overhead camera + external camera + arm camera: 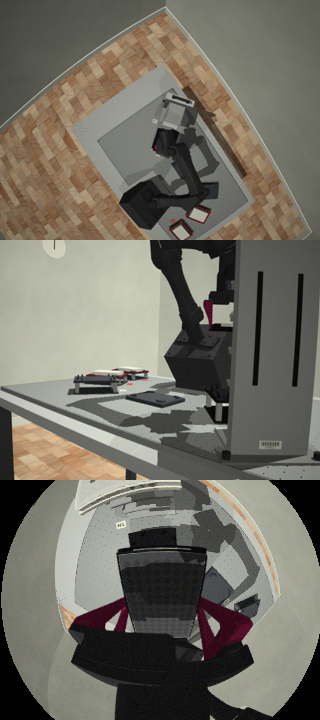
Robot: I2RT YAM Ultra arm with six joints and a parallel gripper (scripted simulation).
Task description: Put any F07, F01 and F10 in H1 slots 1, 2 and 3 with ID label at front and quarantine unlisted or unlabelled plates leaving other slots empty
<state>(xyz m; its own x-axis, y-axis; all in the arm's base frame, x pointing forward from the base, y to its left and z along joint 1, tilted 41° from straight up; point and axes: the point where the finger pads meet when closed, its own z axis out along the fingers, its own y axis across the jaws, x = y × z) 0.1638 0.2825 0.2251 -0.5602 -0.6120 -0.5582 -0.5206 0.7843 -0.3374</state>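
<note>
Now: hand 70 mm short of the N6 deck label, 340 mm to the left of it and 240 mm above it. From my hand the other things lie so: dark 96-well plate: right at my hand; then H1 deck label: 170 mm to the left, 240 mm below; then grey hotel back wall: 160 mm ahead, 210 mm to the left, 40 mm below.
</note>
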